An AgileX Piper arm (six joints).
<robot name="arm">
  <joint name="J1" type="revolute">
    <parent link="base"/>
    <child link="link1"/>
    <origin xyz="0 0 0.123"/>
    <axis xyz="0 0 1"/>
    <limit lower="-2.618" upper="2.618"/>
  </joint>
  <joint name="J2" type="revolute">
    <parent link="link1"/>
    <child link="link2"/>
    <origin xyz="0 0 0"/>
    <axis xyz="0 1 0"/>
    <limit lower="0" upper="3.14"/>
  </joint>
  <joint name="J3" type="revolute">
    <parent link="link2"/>
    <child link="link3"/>
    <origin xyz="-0.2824 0 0.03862"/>
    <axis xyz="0 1 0"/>
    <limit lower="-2.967" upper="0"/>
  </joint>
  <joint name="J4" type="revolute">
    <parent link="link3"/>
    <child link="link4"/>
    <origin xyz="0.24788 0 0.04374"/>
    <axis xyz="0.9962 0 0.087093"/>
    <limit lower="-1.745" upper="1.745"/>
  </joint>
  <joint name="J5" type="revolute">
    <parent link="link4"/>
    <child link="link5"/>
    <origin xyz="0 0 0"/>
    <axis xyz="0 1 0"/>
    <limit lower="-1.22" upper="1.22"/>
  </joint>
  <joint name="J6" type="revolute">
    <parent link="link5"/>
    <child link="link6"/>
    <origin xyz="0.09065 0 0.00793"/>
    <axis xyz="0.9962 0 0.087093"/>
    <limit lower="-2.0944" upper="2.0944"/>
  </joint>
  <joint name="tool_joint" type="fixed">
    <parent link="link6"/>
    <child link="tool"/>
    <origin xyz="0 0 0" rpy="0 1.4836 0"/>
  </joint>
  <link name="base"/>
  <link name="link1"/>
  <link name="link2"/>
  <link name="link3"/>
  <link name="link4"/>
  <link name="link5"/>
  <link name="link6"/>
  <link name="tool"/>
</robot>
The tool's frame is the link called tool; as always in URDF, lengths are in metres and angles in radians.
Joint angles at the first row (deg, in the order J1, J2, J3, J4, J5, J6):
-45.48, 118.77, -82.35, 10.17, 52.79, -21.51
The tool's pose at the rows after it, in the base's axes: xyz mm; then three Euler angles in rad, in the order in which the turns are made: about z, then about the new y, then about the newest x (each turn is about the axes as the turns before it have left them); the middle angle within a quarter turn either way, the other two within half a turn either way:
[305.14, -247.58, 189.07, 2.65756, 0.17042, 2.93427]
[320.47, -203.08, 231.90, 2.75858, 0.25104, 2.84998]
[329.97, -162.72, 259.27, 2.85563, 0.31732, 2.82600]
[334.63, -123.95, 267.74, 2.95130, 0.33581, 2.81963]
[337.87, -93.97, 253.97, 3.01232, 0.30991, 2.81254]
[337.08, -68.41, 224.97, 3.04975, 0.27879, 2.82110]
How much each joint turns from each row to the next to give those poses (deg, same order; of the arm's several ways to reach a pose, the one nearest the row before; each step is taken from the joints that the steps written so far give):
3.23, -5.42, -0.01, 6.22, 5.83, -1.94
5.22, -6.06, 0.00, 6.12, 3.87, -2.94
5.43, -4.40, 0.53, 2.43, 0.99, -0.97
5.61, -2.80, 2.06, 0.71, -0.11, -0.24
4.75, -0.37, 3.57, 0.20, -1.98, 0.27
4.28, 0.55, 5.91, 0.00, -5.40, 0.10

